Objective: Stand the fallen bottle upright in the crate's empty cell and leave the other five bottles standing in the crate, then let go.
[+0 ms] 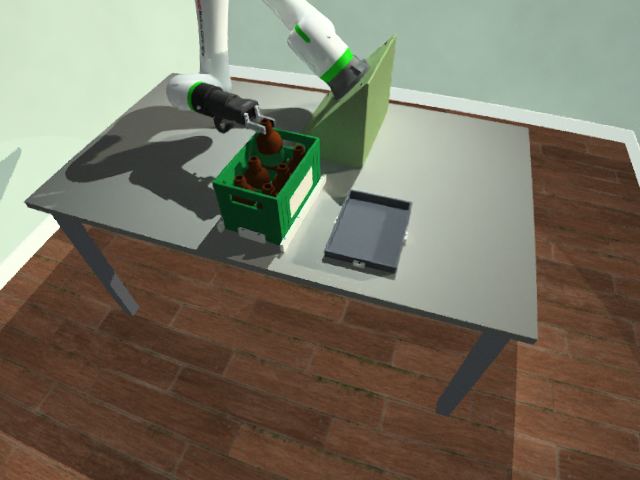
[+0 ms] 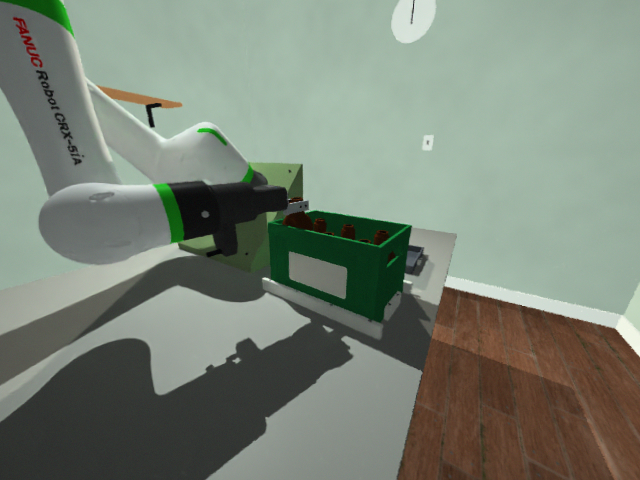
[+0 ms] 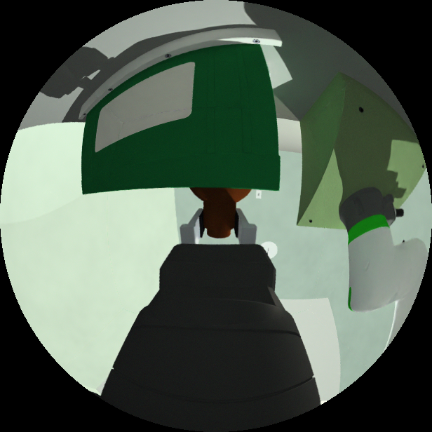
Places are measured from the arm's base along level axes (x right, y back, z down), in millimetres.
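Pixels of known places: gripper, fingertip midpoint: (image 1: 269,126) (image 2: 302,203); arm's base, origin of the base link: (image 1: 352,83).
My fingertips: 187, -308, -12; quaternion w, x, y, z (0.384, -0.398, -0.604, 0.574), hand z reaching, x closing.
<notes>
For each thing: its top centre in the pictures, then the offset to it from my fingertips, as dx, dy, dz. Level surfaces: height alone.
- brown bottle, middle of its top: (image 2: 297,197) (image 1: 266,120) +10, +7, -15
- green crate, middle of its top: (image 2: 339,223) (image 1: 268,158) -18, -87, +42
- grey table, its level: dz +217
My gripper (image 1: 261,125) (image 2: 297,206) (image 3: 219,217) is shut on the neck of a brown bottle (image 1: 269,142) (image 2: 297,220) (image 3: 219,212). The bottle is upright, its lower part inside the green crate (image 1: 252,215) (image 2: 359,253) (image 3: 235,120) at the corner cell nearest the arm, and its shoulder is around rim height. It stands higher than the other brown bottles. Those bottles, such as one bottle (image 1: 255,174) in the middle and another bottle (image 1: 298,155) by the labelled wall, stand in the crate with their necks below the rim. The held bottle's base is hidden by the crate walls.
White rails (image 1: 251,235) (image 2: 323,308) (image 3: 220,40) edge the crate's foot on the grey table (image 1: 465,206). A dark grey tray (image 1: 364,222) (image 2: 413,258) lies beside the crate. A green slanted stand (image 1: 377,108) (image 2: 284,178) (image 3: 320,135) rises behind it, close to the arm's elbow.
</notes>
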